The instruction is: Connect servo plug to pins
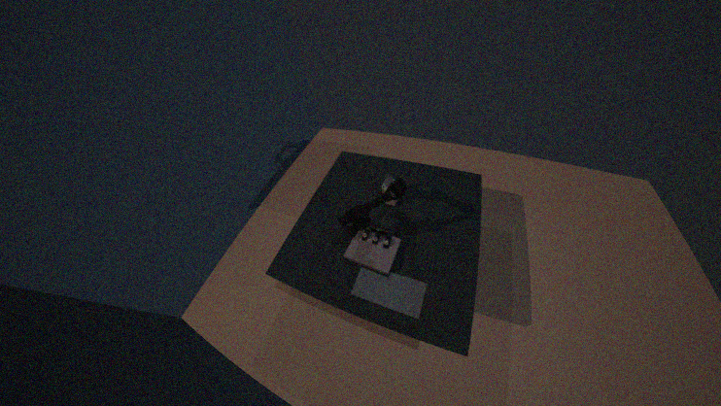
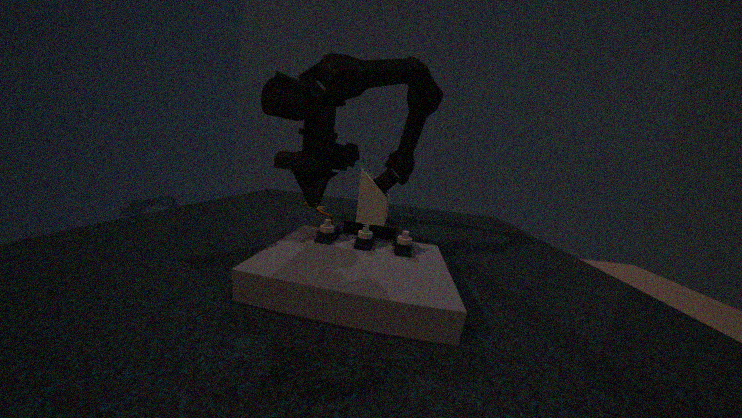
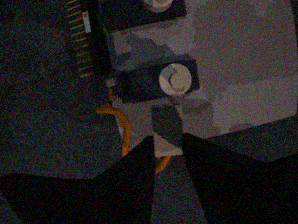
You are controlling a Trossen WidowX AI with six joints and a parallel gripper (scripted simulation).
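My gripper tip is 50 mm past the coloured band, 100 mm to the right of it and 30 mm above it. Round my gripper tip: printed holder 110 mm ahead, 110 mm to the left, 80 mm below; red dot 50 mm behind, 110 mm to the left, 30 mm below.
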